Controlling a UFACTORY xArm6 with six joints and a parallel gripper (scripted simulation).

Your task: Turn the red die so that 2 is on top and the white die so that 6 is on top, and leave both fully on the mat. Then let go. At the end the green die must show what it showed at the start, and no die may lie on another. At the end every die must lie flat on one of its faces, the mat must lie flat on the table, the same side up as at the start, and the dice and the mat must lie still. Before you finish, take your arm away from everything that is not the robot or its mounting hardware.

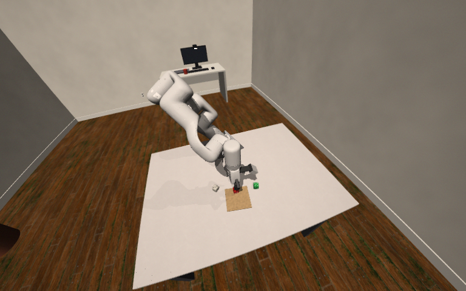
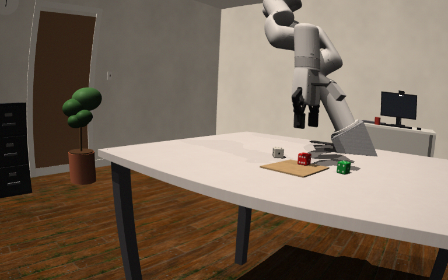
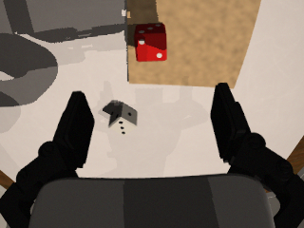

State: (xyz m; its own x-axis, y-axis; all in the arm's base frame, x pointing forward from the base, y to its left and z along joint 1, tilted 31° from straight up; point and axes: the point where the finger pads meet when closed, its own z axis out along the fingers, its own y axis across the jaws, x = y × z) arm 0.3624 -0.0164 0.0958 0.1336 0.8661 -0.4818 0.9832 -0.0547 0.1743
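The white die is 11 cm to the right of my hand, 10 cm below it and 6 cm behind it. Round my hand: red die 10 cm below; green die 13 cm to the left, 10 cm below, 2 cm ahead; tan mat 11 cm below, 4 cm ahead, 1 cm to the right.
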